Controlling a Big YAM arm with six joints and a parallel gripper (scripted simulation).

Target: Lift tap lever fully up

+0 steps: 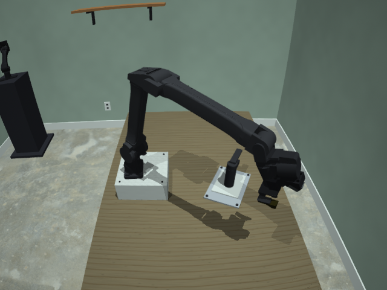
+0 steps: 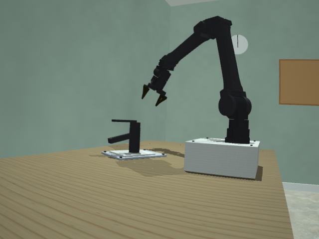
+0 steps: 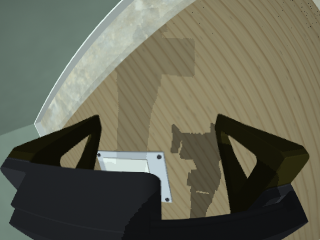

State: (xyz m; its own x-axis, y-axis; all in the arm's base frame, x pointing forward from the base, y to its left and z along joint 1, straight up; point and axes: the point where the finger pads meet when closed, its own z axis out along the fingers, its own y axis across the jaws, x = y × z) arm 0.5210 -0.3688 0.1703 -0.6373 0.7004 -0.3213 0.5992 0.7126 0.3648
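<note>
The lever lies 5 cm behind my hand, 36 cm to the left of it and 11 cm below it. From my hand the other things lie so: black tap (6 cm behind, 34 cm to the left, 17 cm below).
</note>
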